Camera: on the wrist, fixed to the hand. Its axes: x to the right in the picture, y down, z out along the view.
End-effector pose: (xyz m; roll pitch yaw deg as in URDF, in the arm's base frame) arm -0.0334 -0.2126 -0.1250 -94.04 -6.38 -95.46
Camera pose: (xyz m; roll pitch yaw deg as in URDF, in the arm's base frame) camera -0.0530 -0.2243 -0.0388 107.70 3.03 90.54
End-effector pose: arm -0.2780 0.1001 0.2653 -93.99 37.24 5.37
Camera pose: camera -0.2073 0.0882 0.3184 102.22 -40.30 -166.76
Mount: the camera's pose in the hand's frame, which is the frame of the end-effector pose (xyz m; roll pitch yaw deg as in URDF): 0.0230 -0.0827 -0.0243 13.32 6.21 -177.10
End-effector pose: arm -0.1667 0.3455 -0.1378 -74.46 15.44 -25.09
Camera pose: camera -0.1483 0.2866 -0.0734 85.68 -16.45 161.96
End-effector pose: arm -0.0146 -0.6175 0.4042 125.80 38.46 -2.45
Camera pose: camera -0.0265 -0.5488 0.3485 -107.15 -39.43 168.83
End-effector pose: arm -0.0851 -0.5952 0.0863 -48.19 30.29 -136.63
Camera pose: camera -0.1665 -0.5713 0.1139 57.72 -28.09 50.81
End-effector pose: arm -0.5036 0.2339 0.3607 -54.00 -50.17 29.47
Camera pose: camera -0.4924 0.1618 0.4121 75.46 51.00 -139.81
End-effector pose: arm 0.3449 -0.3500 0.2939 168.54 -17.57 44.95
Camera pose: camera 0.2982 -0.2753 0.3079 -156.44 12.02 -139.20
